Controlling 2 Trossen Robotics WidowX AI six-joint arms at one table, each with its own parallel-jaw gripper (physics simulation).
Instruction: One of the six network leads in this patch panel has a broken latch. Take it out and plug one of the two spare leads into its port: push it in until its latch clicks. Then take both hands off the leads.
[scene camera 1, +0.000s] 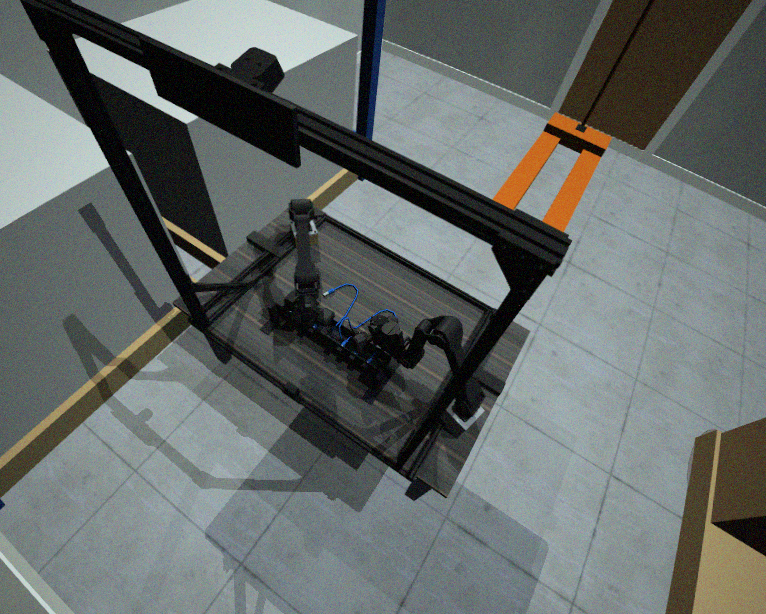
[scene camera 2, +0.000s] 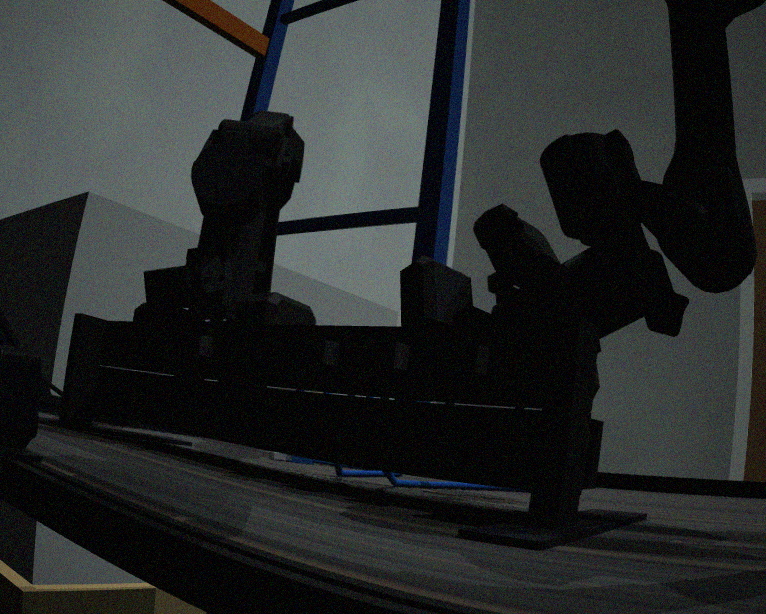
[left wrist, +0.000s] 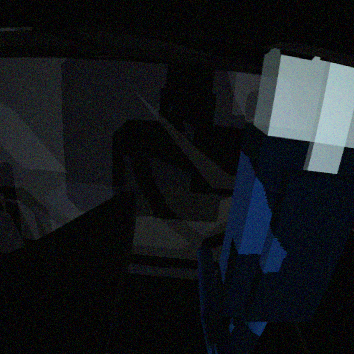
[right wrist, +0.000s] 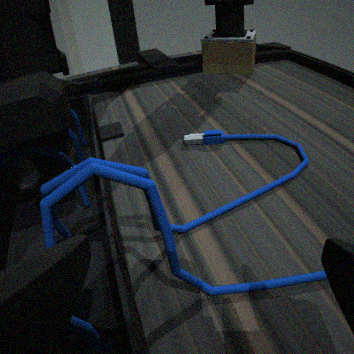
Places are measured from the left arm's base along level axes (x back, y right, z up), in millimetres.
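Pixels of known places: left gripper, fingertip midpoint: (left wrist: 200, 206) (right wrist: 57, 171); right gripper, fingertip midpoint: (scene camera 1: 361, 322) (right wrist: 209, 250); left arm's base at its link origin: (right wrist: 229, 33); right arm's base at its link origin: (scene camera 1: 464, 409).
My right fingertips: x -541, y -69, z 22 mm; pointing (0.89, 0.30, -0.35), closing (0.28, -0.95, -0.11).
For each thing: its top centre in the pictures, then the offset to it from my right fingertips. "pt": a spot on its surface instead.
- black patch panel at its top centre: (scene camera 2: 286, 329) (scene camera 1: 330, 331) dz +18, dx -10, dy +123 mm
- white plug at a spot on its surface: (left wrist: 302, 102) pt dz -1, dx +74, dy +201 mm
- blue boot at a spot on its surface: (left wrist: 254, 218) pt dz +0, dx +79, dy +188 mm
- spare lead's plug at a spot on its surface: (right wrist: 197, 138) (scene camera 1: 327, 293) pt dz -83, dx +215, dy +62 mm
- spare lead at a spot on its surface: (right wrist: 246, 288) pt dz -86, dx +37, dy -16 mm
The black patch panel (scene camera 1: 344, 349) (scene camera 2: 320, 396) (right wrist: 31, 105) stands across the table with blue leads in its ports. My left gripper (scene camera 1: 299, 316) is low at the panel's left end, part open with nothing between its fingers. A white plug (left wrist: 302, 102) with a blue boot (left wrist: 254, 218) sits close in front of the left wrist camera. My right gripper (scene camera 1: 378, 336) is wide open and empty, low near the panel's right half. One spare lead's plug (right wrist: 197, 138) (scene camera 1: 327, 292) lies on the table. The other spare lead (right wrist: 246, 288) runs behind a dark finger (right wrist: 338, 270), which hides its plug.
A black gantry frame (scene camera 1: 417, 183) spans the table, with posts at the corners (scene camera 1: 472, 359). A tan block (right wrist: 228, 56) under a post stands at the table's far edge. Scene camera 2 shows both arms only as dark silhouettes above the panel.
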